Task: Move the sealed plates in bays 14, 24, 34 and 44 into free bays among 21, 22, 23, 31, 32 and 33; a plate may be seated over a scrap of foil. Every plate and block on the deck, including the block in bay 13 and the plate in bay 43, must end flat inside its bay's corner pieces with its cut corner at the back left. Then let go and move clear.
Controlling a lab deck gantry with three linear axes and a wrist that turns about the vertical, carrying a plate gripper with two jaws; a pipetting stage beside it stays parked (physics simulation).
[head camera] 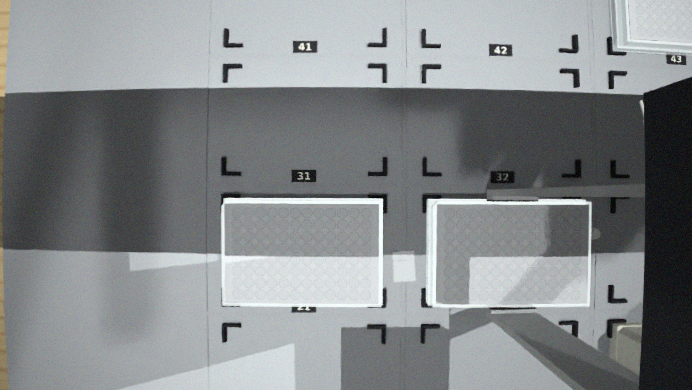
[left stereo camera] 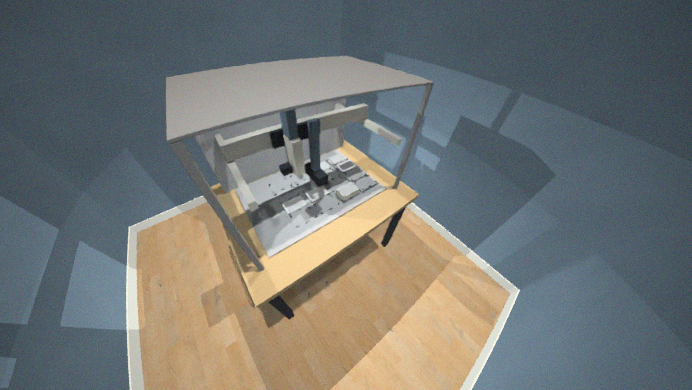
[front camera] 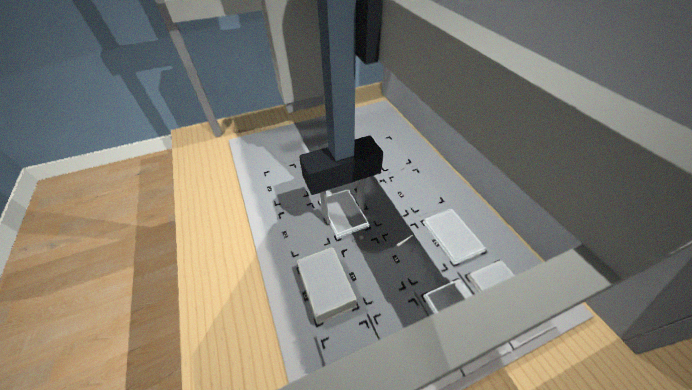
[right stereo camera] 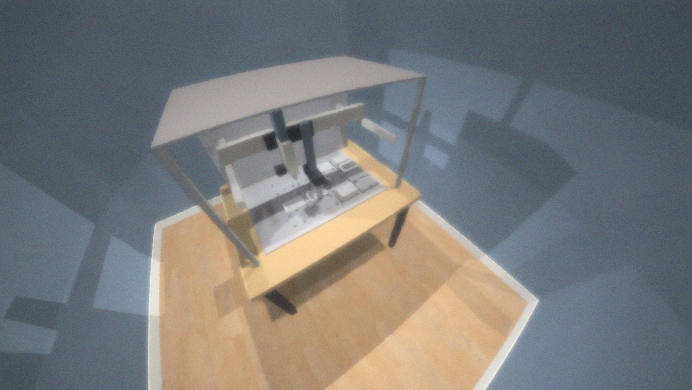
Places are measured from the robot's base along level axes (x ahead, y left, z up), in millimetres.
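Where they show: gripper, fingertip midpoint: [head camera: 508, 252] [left stereo camera: 317, 193] [front camera: 343, 212] [right stereo camera: 317, 193]; robot's base, link origin: [left stereo camera: 297, 227] [front camera: 265, 173] [right stereo camera: 294, 226].
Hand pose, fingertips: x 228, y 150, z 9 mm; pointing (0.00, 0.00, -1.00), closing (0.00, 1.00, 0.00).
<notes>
Each offset is from my fingertips to the top centre of the thing. "pt": to the spot under its first point.
My gripper [front camera: 344, 209] [head camera: 513, 255] looks shut on a sealed plate @(0 mm ahead, 0 mm left, 11 mm up) [front camera: 351, 230] [head camera: 570, 280], with a jaw against its front and back sides. This plate lies level in bay 22, at or very near deck height. Another sealed plate @(164 mm back, 0 mm left, 5 mm up) [head camera: 302, 280] [left stereo camera: 296, 205] lies in bay 21, hidden by the gripper body in the front view. Sealed plates stand in bay 34 @(pt 287 mm ahead, 103 mm left, 19 mm up) [front camera: 447, 296] and bay 44 @(pt 284 mm ahead, 213 mm left, 19 mm up) [front camera: 491, 274], partly behind the beam. A plate @(164 mm ahead, 214 mm left, 5 mm up) [front camera: 454, 236] [head camera: 660, 20] stands in bay 43 and the tall block @(164 mm ahead, 107 mm right, 32 mm up) [front camera: 327, 282] [head camera: 629, 345] in bay 13. Cut corners are not clear.
A pale foil scrap @(82 mm back, 13 mm right, 8 mm down) [head camera: 404, 266] lies between bays 21 and 22. A thin pale scrap @(131 mm ahead, 103 mm left, 2 mm down) [front camera: 405, 240] lies near the back of bay 33. A small round bit @(pt 81 mm ahead, 14 mm left, 5 mm down) [head camera: 596, 233] shows just right of the gripped plate. The parked pipetting stage [left stereo camera: 295, 155] hangs beside my gripper's column.
</notes>
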